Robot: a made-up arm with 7 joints. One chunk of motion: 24 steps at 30 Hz.
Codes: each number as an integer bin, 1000 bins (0 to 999) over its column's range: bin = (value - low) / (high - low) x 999, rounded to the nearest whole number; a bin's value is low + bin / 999 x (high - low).
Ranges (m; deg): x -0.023..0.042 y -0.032..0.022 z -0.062..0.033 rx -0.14..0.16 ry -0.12..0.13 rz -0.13..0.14
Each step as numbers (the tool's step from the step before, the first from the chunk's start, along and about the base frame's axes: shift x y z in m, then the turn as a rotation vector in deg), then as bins.
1 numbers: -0.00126 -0.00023 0.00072 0.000 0.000 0.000
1 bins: 334 588 660 466 480 481
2 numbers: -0.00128 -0.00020 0.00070 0.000 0.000 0.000
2 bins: 334 588 659 466 480 481
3 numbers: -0.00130 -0.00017 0.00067 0.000 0.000 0.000
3 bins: 334 589 659 466 480 481
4 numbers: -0.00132 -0.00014 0.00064 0.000 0.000 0.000
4 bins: 333 589 659 466 480 481
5 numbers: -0.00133 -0.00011 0.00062 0.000 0.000 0.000
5 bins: 333 590 658 466 480 481
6 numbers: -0.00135 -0.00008 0.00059 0.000 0.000 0.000
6 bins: 333 591 658 466 480 481
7 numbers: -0.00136 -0.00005 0.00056 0.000 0.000 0.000
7 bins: 333 591 658 466 480 481
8 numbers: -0.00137 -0.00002 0.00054 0.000 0.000 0.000
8 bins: 332 592 658 466 480 481
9 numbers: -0.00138 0.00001 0.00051 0.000 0.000 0.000
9 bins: 332 592 657 466 480 481
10 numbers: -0.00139 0.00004 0.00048 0.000 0.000 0.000
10 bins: 332 593 657 466 480 481
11 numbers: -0.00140 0.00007 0.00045 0.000 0.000 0.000
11 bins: 332 593 657 466 480 481
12 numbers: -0.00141 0.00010 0.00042 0.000 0.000 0.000
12 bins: 332 594 656 466 480 481
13 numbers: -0.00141 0.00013 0.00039 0.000 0.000 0.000
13 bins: 332 594 656 466 480 481
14 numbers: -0.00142 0.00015 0.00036 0.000 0.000 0.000
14 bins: 332 595 656 466 480 481
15 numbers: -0.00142 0.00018 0.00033 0.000 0.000 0.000
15 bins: 332 595 655 466 480 481
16 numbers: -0.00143 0.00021 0.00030 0.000 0.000 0.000
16 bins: 332 596 655 466 480 481
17 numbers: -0.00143 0.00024 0.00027 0.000 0.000 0.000
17 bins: 332 596 655 466 480 481
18 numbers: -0.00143 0.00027 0.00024 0.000 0.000 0.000
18 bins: 332 597 655 466 480 481
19 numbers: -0.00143 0.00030 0.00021 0.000 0.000 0.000
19 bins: 332 598 654 466 480 481
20 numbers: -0.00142 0.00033 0.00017 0.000 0.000 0.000
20 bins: 332 598 654 466 480 481
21 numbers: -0.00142 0.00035 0.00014 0.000 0.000 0.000
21 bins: 332 598 653 466 480 481
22 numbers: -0.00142 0.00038 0.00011 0.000 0.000 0.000
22 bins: 332 599 653 466 480 481
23 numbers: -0.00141 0.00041 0.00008 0.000 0.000 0.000
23 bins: 332 600 653 466 480 481
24 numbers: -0.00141 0.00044 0.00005 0.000 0.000 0.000
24 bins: 332 600 653 466 480 481
